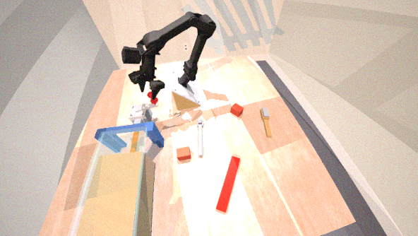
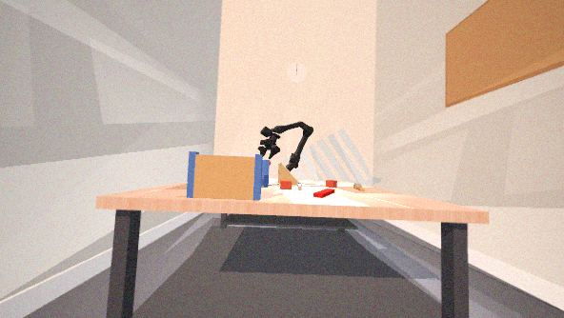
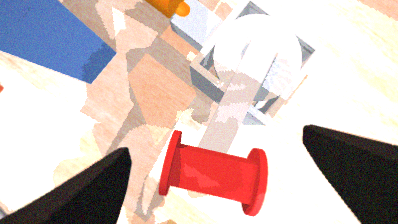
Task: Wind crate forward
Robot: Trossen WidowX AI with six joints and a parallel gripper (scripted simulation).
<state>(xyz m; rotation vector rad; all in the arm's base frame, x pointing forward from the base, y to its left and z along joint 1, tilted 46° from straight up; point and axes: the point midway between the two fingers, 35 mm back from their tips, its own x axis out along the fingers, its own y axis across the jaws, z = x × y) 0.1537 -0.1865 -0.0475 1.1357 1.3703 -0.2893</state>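
Now: gripper tip 4 cm above the red grip, 2 cm to the right of it and 1 cm past it. Also, from my gripper tip: blue steel frame: 16 cm ahead, 10 cm to the right, 7 cm below; then grey winch: 14 cm below, 9 cm to the right, 1 cm behind; then grey crank arm: 7 cm below, 2 cm to the right, 1 cm behind.
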